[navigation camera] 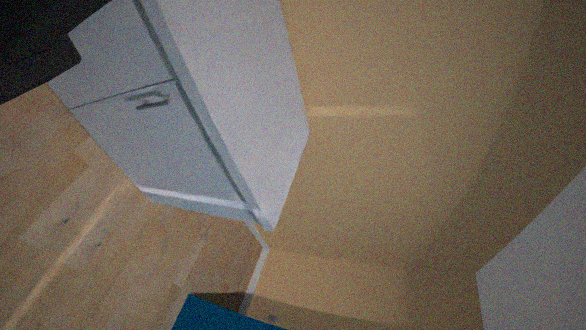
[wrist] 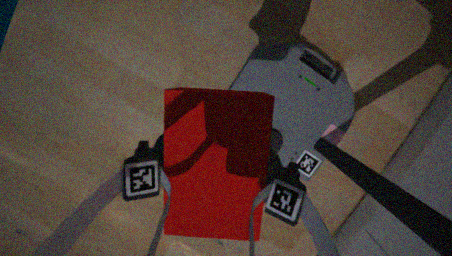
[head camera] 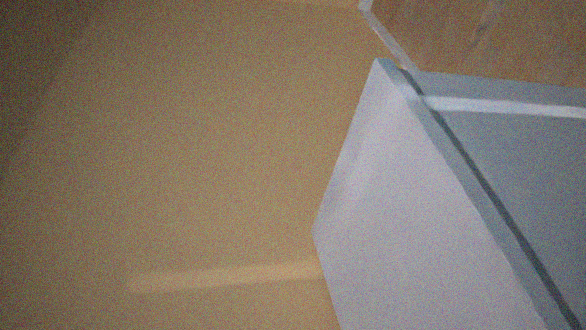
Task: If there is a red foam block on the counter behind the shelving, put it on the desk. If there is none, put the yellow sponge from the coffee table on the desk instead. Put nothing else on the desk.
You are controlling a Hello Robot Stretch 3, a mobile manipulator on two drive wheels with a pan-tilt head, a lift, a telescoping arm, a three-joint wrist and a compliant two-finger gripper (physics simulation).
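Frame: origin at the robot's base, x left, y up, z ahead, level; millimetres.
Seen in the pictures: gripper, fingertip midpoint: (wrist: 218, 157).
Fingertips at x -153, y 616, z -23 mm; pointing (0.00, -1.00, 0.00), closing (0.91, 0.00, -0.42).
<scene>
A point is followed by its place in that frame.
A red foam block (wrist: 215, 200) {x -147, y 663, z -14 mm} is between the two fingertips of my gripper (wrist: 218, 157) {x -153, y 616, z -23 mm} in the wrist view. The gripper is shut on it, with a fingertip against each side. The block is held above my own grey base, which shows behind it. A counter with a pale top (head camera: 400, 200) {x 560, y 910, z 403 mm} (navigation camera: 240, 75) {x 566, y 910, z 137 mm} and grey-blue front shows at the right of the head view and the upper left of the navigation view. I cannot tell whether it is the counter that the task names. The desk, the coffee table and the yellow sponge do not show in these views.
A tan wall (head camera: 200, 150) {x 1062, y 1214, z 1015 mm} (navigation camera: 390, 150) {x 1049, y 1337, z 763 mm} stands beside the counter. A blue panel (navigation camera: 215, 315) {x 128, y 303, z 1536 mm} shows at the bottom of the navigation view, and a grey surface (navigation camera: 540, 280) {x 717, y 2437, z 1519 mm} at its lower right. The wood floor (navigation camera: 125, 240) {x 233, y 0, z 791 mm} (wrist: 75, 100) {x -606, y 0, z 275 mm} runs along the counter's front and around my base.
</scene>
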